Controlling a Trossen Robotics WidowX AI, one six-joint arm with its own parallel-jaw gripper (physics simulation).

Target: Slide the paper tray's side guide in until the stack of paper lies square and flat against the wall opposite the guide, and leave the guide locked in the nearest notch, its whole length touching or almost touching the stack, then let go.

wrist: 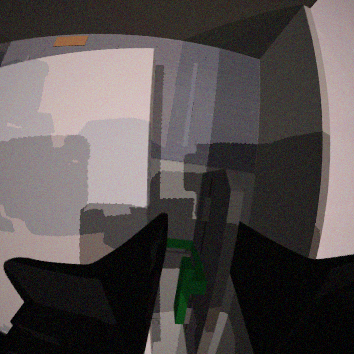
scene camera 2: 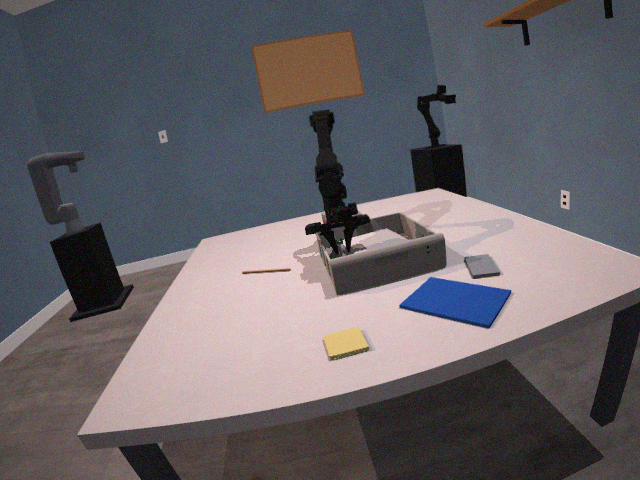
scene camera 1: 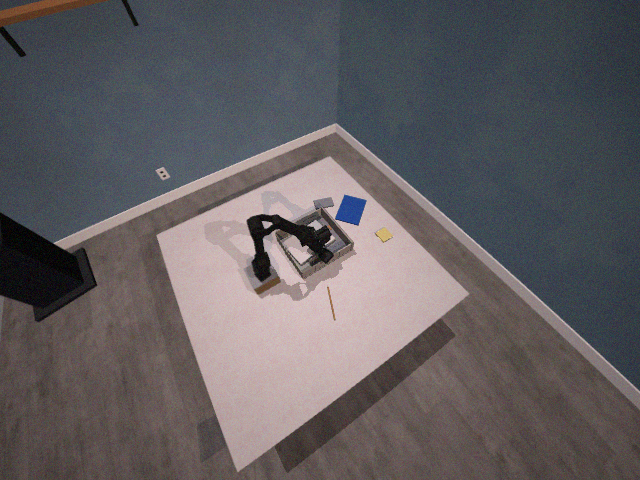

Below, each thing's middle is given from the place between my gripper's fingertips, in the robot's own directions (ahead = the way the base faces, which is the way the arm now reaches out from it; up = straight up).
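My gripper is 3 cm beyond the side guide (wrist: 202,277). Counting from my hand, I find the white paper stack (scene camera 2: 384,237) 2 cm below and 12 cm to the left, while the blue book (scene camera 2: 478,305) is 14 cm to the left, 4 cm below and 36 cm ahead.
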